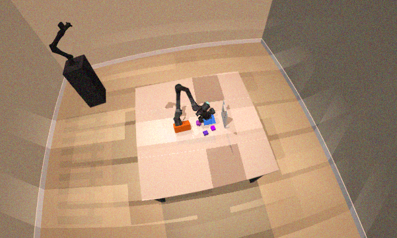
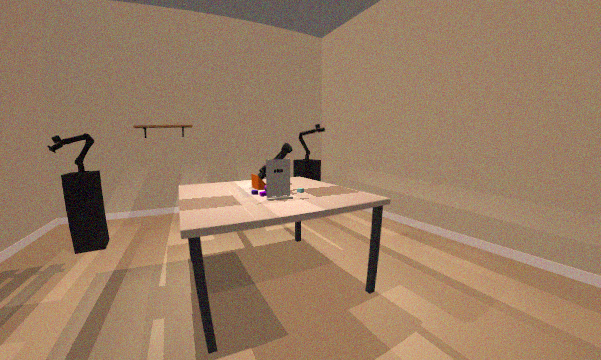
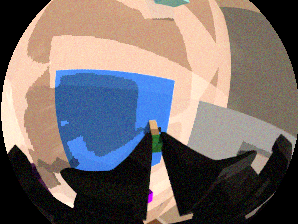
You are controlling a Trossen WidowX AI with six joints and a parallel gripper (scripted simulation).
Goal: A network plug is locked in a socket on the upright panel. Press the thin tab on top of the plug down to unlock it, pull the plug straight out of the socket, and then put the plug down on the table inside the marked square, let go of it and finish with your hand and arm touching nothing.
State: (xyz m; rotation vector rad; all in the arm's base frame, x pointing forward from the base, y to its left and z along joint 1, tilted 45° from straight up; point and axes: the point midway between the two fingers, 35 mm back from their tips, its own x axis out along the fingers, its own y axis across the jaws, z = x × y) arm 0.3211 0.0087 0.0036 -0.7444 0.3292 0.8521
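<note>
Now: gripper tip right at the network plug. From my gripper tip the other things lie so: grey upright panel (120 mm ahead, 100 mm above, 70 mm to the right); blue marked square (20 mm below, 20 mm behind).
</note>
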